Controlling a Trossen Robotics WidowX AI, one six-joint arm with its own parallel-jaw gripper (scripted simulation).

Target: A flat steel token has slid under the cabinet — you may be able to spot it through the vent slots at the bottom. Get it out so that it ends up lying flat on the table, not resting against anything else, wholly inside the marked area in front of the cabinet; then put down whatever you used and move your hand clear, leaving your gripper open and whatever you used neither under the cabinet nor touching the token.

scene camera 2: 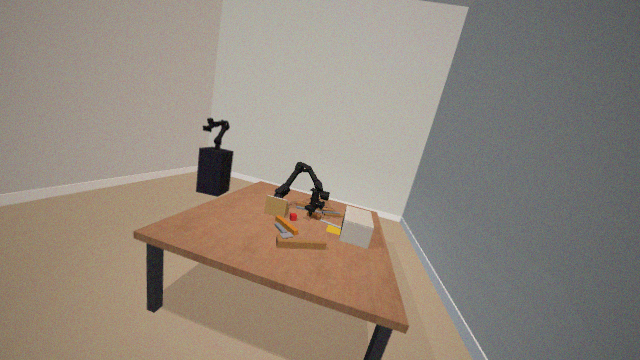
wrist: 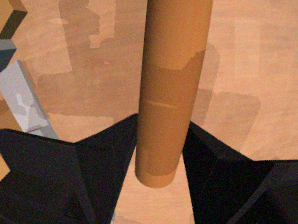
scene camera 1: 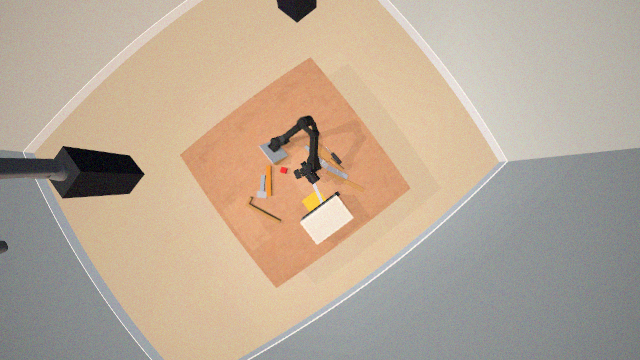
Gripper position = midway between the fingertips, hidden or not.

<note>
My gripper [wrist: 160,121] carries a pale grey blade.
</note>
